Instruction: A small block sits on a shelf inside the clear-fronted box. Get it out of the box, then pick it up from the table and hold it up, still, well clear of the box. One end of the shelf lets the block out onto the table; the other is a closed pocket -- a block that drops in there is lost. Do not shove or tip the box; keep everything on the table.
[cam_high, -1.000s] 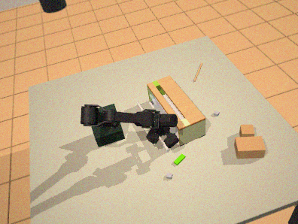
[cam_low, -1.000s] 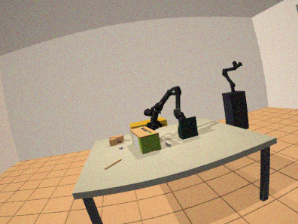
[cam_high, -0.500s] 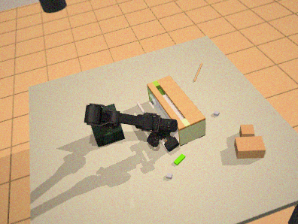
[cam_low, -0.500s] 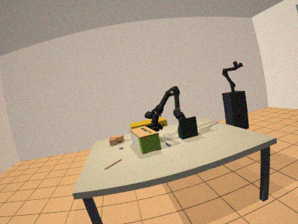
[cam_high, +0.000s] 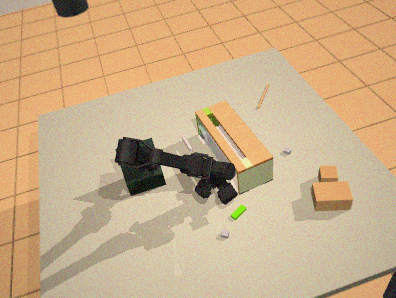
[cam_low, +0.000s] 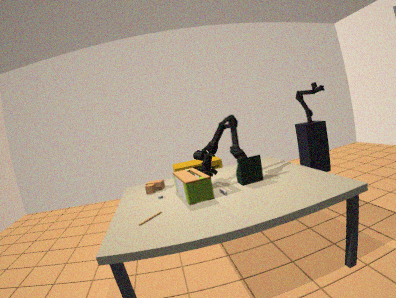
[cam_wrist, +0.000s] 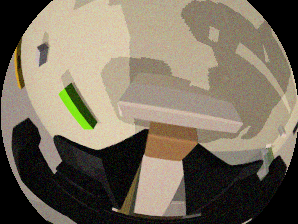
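Now: the green flat piece 10 cm to the right of my gripper tip and 1 cm ahead of it. Round my gripper tip: block 1 cm behind, 1 cm above; box 17 cm to the left, 5 cm above, 3 cm ahead; wooden stick 49 cm to the left, 32 cm ahead.
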